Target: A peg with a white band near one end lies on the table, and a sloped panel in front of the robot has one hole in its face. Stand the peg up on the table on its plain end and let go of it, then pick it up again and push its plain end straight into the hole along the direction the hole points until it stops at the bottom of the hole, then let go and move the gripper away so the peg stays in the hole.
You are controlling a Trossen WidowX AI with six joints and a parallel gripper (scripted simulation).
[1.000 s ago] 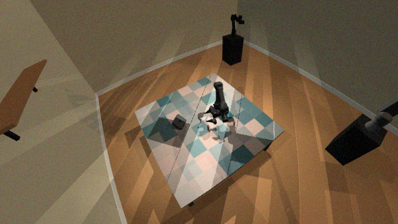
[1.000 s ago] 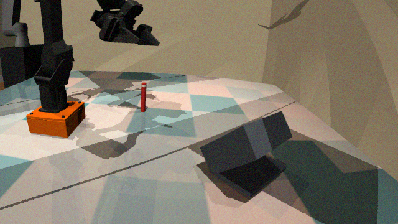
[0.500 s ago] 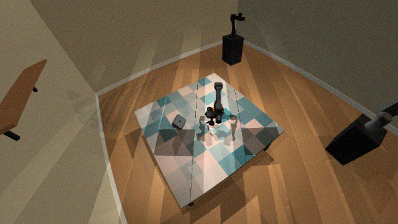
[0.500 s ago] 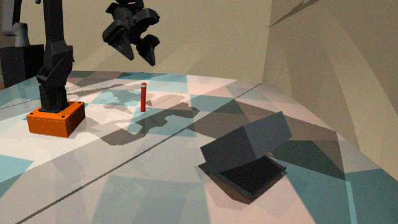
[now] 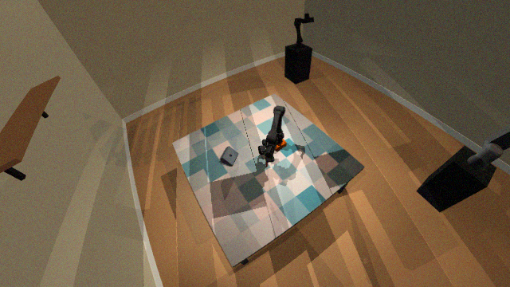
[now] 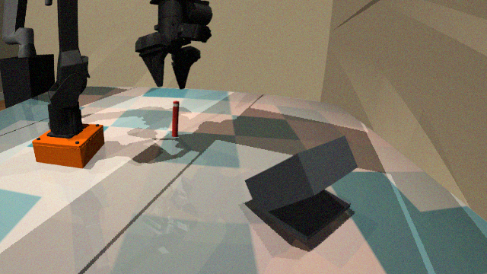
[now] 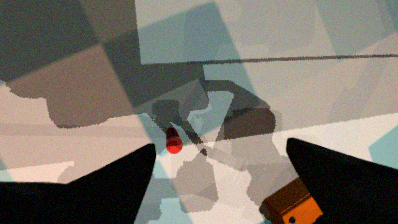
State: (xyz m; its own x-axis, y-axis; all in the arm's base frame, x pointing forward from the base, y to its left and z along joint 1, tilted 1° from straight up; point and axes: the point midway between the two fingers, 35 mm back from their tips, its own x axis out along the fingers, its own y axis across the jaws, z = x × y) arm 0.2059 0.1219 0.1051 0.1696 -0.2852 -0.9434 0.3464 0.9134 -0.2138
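Now: the red peg 60 mm below my gripper tip, 30 mm to the left of it and 10 mm ahead of it. Round my gripper tip: flat dark plate 250 mm ahead, 220 mm to the right, 120 mm below; grey sloped panel 240 mm ahead, 200 mm to the right, 70 mm below.
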